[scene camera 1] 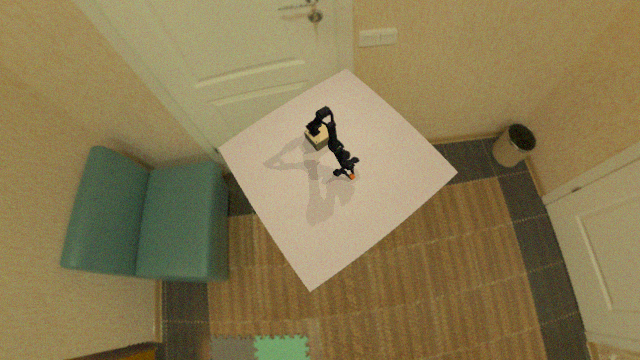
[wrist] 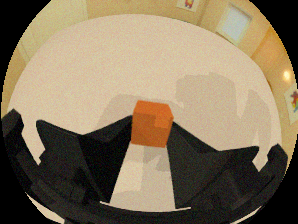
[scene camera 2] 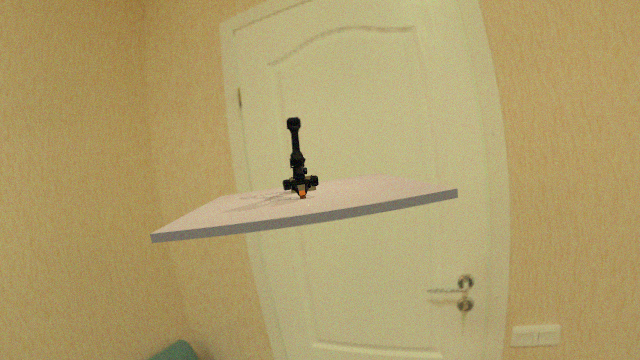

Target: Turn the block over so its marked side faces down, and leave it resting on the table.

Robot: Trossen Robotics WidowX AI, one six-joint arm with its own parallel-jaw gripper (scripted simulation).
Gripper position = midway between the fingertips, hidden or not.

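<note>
You've got my gripper (wrist: 150,122) in the picture here, and I can see an orange block (wrist: 151,122) as well.
</note>
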